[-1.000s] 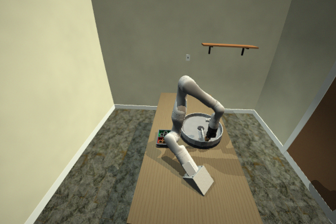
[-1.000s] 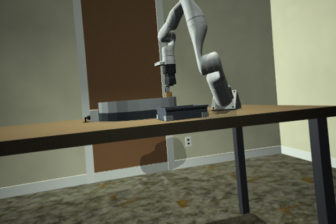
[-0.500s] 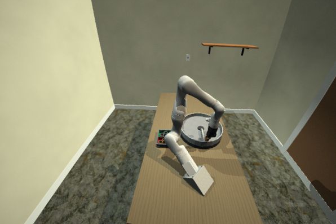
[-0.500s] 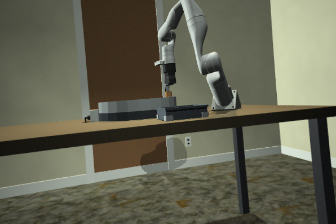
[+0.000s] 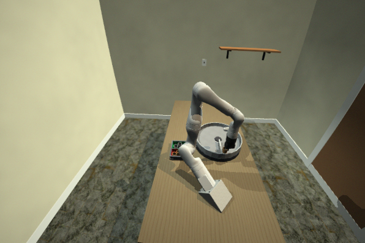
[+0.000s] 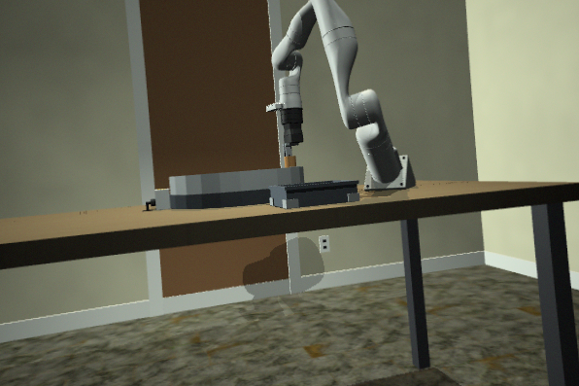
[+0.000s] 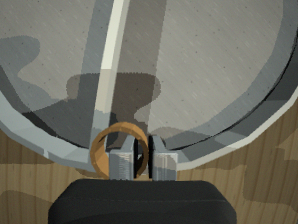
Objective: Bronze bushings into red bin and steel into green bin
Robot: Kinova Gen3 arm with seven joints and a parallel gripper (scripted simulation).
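The bin tray is 400 mm to the left of my hand and 100 mm below it. From my hand the other things lie so: grey turntable (170 mm ahead, 80 mm below, 60 mm to the left).
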